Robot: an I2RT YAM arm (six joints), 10 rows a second.
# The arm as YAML. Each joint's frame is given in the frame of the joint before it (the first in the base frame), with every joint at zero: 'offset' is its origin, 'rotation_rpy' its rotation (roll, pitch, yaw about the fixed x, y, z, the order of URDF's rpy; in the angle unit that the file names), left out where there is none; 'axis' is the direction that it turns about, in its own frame. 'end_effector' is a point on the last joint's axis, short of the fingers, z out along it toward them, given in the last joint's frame.
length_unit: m
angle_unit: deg
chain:
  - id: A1
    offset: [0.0, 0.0, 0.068]
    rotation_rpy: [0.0, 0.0, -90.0]
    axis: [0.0, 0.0, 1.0]
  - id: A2
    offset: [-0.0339, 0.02, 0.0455]
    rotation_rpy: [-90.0, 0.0, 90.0]
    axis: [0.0, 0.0, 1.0]
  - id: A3
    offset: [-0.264, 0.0, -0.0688]
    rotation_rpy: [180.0, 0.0, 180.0]
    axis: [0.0, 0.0, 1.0]
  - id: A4
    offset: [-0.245, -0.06, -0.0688]
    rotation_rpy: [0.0, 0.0, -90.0]
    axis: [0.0, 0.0, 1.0]
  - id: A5
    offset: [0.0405, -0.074, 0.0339]
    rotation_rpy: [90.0, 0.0, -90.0]
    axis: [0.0, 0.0, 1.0]
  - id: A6
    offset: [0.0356, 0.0, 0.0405]
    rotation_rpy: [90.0, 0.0, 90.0]
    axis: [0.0, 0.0, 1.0]
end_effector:
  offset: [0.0, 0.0, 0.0]
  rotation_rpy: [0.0, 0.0, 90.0]
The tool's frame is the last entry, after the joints.
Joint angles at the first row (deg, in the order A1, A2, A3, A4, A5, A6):
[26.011, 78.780, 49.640, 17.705, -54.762, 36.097]
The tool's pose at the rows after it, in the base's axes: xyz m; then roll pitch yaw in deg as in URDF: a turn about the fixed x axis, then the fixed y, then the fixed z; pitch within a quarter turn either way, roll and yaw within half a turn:
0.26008 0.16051 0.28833 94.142 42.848 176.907
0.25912 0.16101 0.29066 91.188 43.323 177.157
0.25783 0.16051 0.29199 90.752 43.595 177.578
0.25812 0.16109 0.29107 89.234 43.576 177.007
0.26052 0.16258 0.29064 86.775 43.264 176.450
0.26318 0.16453 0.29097 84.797 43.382 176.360
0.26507 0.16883 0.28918 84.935 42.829 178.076
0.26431 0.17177 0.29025 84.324 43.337 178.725
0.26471 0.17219 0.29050 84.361 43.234 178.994
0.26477 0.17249 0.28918 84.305 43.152 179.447
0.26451 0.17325 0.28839 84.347 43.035 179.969
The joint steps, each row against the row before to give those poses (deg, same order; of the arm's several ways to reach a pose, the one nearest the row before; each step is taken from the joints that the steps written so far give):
[0.004, 0.515, -1.476, 7.700, -3.181, 6.123]
[0.023, 0.362, -0.702, 5.046, -2.349, 2.936]
[-0.020, -0.264, -0.131, 0.487, -0.745, 0.262]
[0.050, 0.550, -0.654, 3.489, -0.425, 2.024]
[-0.004, 1.448, -0.416, 5.794, -1.043, 3.767]
[0.053, 1.510, 0.064, 4.871, -1.065, 2.927]
[0.501, 1.233, 0.585, 0.831, -1.080, 0.795]
[0.518, 0.414, 0.201, 1.377, -0.517, 0.558]
[0.025, 0.134, 0.175, -0.009, -0.211, 0.148]
[0.023, 0.293, -0.164, 0.745, -0.449, 0.376]
[0.128, 0.184, -0.055, 0.326, -0.354, 0.224]

